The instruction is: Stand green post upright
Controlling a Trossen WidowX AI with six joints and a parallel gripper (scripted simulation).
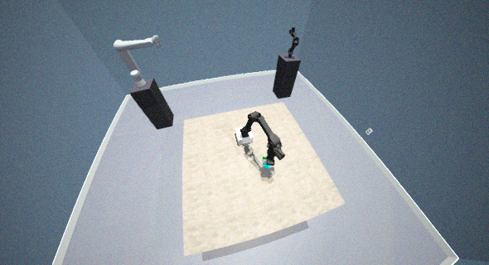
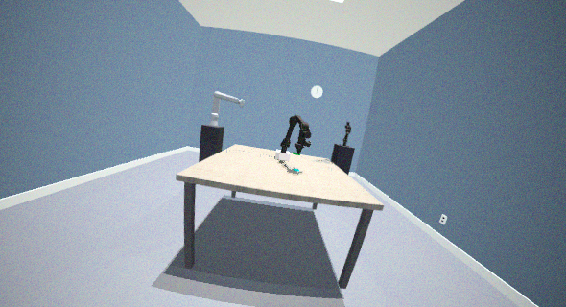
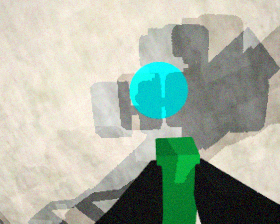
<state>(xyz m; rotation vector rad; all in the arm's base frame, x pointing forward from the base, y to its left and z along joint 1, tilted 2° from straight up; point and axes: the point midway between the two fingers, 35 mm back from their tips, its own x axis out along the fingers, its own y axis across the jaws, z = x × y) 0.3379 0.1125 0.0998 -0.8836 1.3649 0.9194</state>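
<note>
Now: the cyan patch 140 mm below my gripper tip. Also, from my gripper tip: green post: 10 mm behind, 20 mm to the right.
</note>
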